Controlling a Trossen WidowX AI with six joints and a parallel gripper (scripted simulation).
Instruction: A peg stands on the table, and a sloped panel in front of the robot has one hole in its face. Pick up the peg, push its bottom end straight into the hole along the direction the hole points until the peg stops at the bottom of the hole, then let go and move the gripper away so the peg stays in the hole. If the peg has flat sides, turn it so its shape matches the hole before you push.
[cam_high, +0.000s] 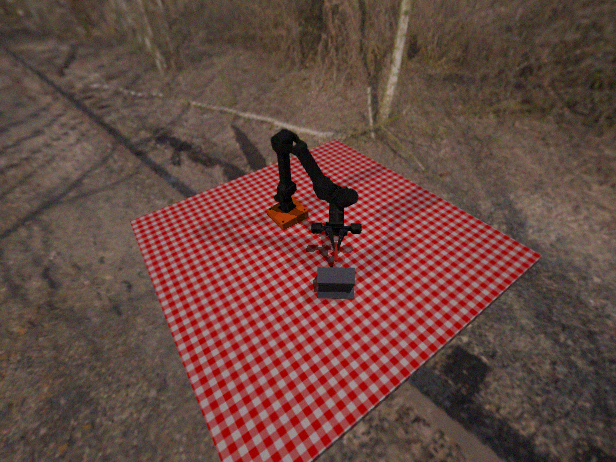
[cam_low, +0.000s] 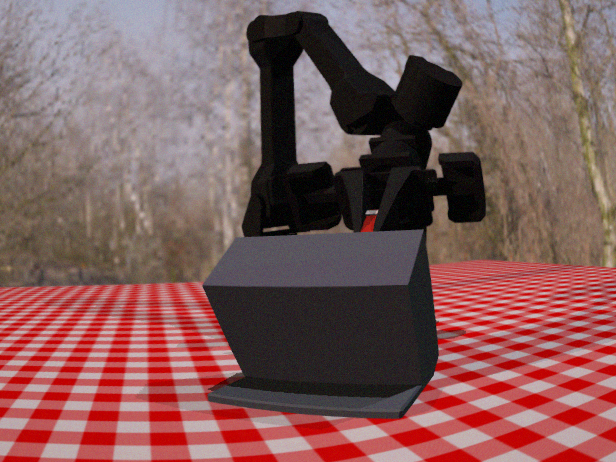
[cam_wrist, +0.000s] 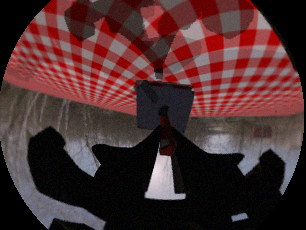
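Right now the panel is 60 mm ahead of my gripper tip, 60 mm to the right of it and 50 mm below it. Also, from my gripper tip: peg (10 mm behind, 10 mm to the left, 10 mm above).
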